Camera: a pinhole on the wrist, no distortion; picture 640 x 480 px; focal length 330.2 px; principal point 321.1 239.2 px. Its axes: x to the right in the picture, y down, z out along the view. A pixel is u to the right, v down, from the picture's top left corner.
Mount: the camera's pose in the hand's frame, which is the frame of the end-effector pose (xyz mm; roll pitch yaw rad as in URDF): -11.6 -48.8 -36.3 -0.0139 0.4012 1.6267
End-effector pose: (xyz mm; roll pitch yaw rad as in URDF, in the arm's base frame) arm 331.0 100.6 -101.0 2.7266 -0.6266 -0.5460
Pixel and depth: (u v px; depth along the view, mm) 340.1 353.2 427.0
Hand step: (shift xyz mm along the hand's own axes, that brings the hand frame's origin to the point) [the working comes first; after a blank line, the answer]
In the camera's frame: 24.6 147.4 427.0

-175.2 130.9 345.3
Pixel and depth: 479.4 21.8 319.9
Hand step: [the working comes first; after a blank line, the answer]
In the camera's frame: 153.4 -210.6 319.9

179.3 229.5 201.0
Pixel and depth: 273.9 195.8 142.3
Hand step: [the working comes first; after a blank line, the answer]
In the camera's frame: -20.3 -18.7 142.3

3.0 -11.0 102.9
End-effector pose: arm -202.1 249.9 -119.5 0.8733 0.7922 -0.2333
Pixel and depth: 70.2 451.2 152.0
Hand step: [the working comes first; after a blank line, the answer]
In the camera's frame: -115.5 97.6 152.0

-108.5 -101.8 147.5
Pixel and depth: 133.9 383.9 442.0
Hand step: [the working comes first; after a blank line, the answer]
In the camera's frame: -250.6 193.7 442.0

-207.8 -119.0 465.9
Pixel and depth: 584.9 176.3 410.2
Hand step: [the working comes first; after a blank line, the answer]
In the camera's frame: 327.7 -78.1 410.2

34.9 416.8 214.3
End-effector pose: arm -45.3 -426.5 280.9 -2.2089 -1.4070 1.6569
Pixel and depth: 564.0 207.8 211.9
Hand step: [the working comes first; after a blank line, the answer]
In the camera's frame: 155.9 -20.2 211.9

-7.1 178.2 98.1
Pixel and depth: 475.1 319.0 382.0
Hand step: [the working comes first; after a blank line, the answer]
In the camera's frame: 178.2 92.3 382.0

-126.5 257.9 244.6
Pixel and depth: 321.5 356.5 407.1
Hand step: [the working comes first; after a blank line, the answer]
In the camera's frame: 0.5 144.6 407.1

-170.5 101.2 336.4
